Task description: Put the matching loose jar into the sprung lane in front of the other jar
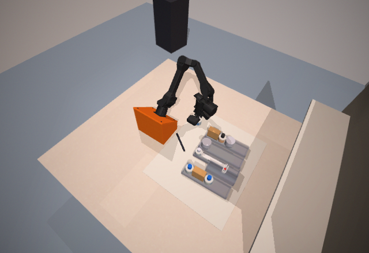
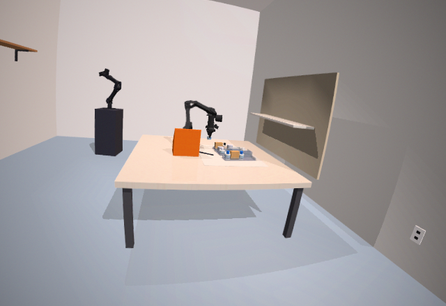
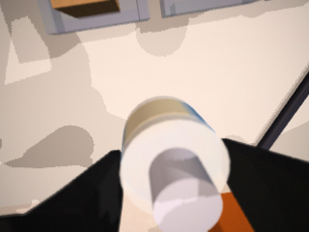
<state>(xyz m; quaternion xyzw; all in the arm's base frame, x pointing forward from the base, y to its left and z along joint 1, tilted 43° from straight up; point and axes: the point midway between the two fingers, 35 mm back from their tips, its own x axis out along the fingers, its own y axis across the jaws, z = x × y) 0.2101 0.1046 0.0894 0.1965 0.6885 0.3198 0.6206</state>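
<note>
Right now my gripper tip is 2 cm past the black stick, 14 cm to the left of it and 12 cm above it. Also, from my gripper tip: red mark 31 cm ahead, 12 cm to the right, 6 cm below.
</note>
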